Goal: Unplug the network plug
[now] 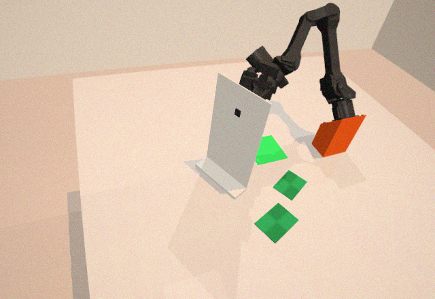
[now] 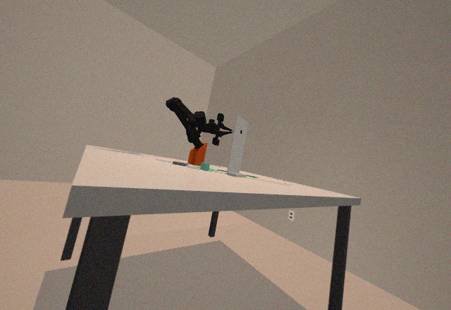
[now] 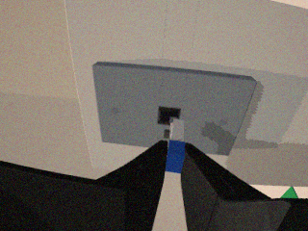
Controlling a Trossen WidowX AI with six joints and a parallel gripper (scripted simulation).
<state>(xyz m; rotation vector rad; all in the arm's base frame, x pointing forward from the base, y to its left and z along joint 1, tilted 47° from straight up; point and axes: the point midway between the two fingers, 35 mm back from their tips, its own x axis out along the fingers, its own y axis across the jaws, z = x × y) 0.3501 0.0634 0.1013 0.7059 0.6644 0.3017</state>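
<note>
My gripper tip is 24 cm above the bright green square, 13 cm past it and 4 cm to the left of it. The rest, counted from my gripper tip: thin pale tab (1 cm ahead); then blue plug (right at my gripper tip); then grey upright panel (9 cm below, 5 cm ahead, 3 cm to the left).
</note>
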